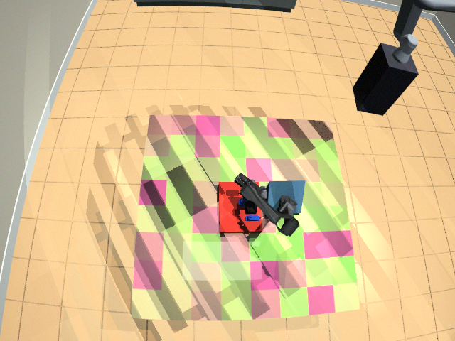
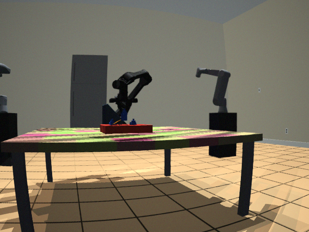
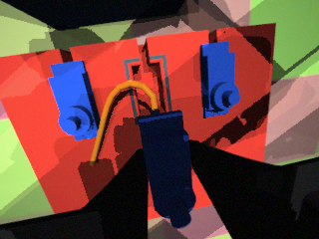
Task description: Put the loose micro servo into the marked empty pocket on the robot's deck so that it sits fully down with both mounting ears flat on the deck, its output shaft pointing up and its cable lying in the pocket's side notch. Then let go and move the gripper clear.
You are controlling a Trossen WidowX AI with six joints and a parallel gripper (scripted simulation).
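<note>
My gripper tip is 10 cm above the red deck, 8 cm short of it and 1 cm to the right of it.
</note>
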